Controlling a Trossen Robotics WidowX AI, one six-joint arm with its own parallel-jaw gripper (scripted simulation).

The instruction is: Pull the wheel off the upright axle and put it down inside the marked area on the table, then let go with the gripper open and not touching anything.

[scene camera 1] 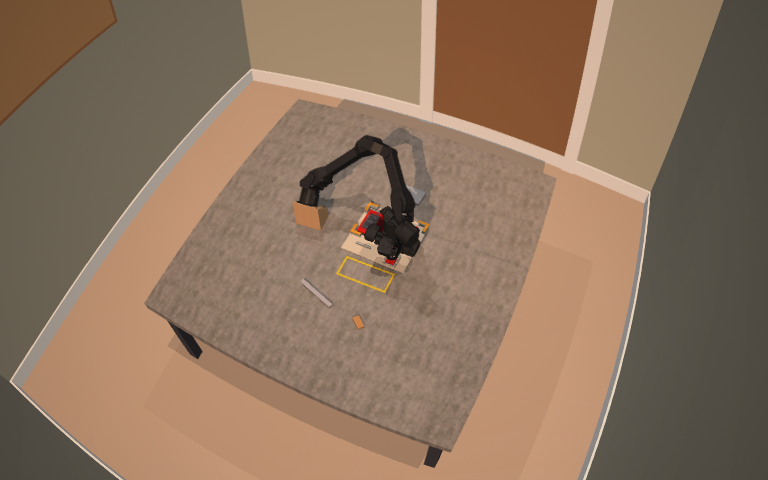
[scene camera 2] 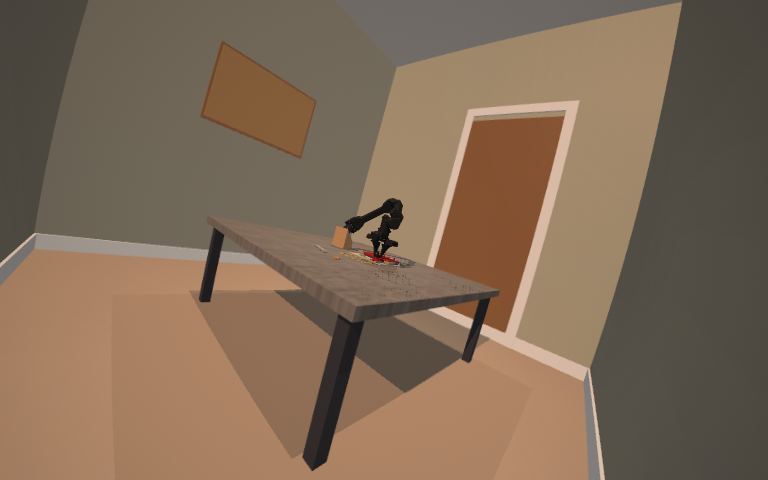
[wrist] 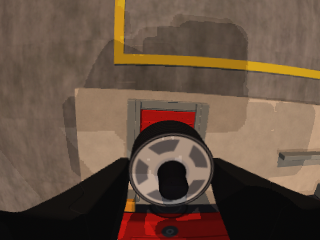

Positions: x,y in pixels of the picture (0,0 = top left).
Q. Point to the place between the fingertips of my gripper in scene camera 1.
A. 391,254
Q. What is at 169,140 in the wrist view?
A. A wheel.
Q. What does my gripper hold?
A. A wheel.
